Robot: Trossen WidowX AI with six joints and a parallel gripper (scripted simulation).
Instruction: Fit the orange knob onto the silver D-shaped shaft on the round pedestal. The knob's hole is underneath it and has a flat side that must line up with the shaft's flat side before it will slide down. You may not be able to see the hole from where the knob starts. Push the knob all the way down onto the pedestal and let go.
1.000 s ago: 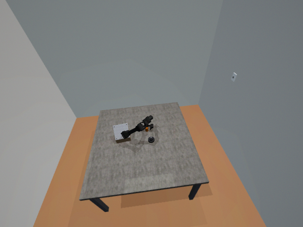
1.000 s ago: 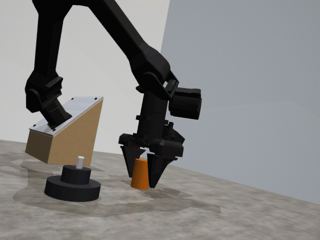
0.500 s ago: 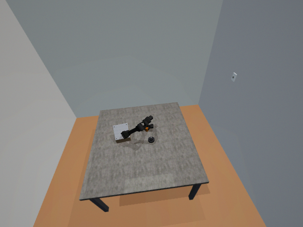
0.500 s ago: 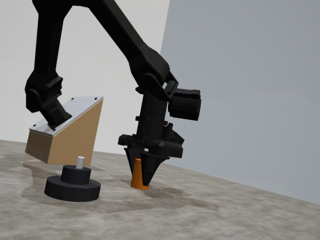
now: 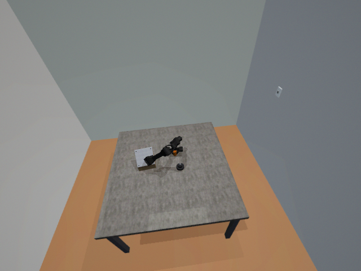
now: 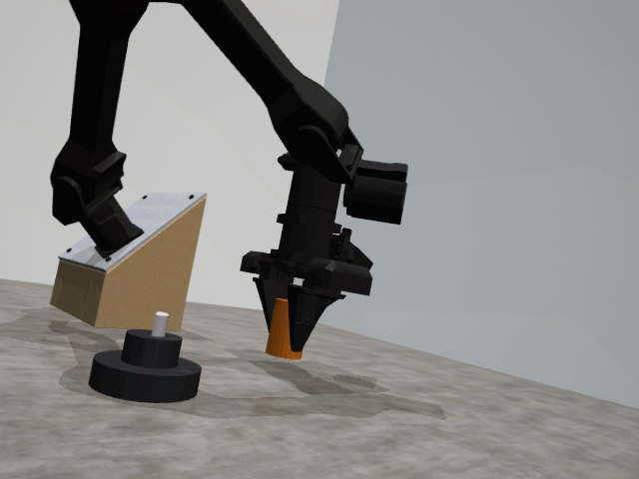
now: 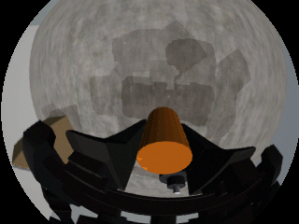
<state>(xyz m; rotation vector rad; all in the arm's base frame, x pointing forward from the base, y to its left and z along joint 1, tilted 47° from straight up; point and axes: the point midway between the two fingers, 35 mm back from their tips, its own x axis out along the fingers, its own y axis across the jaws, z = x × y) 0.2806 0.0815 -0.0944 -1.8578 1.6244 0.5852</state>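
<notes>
Right now my gripper tip is 50 mm short of the round pedestal and 170 mm to the left of it. Also, from my gripper tip: orange knob 30 mm above.
</notes>
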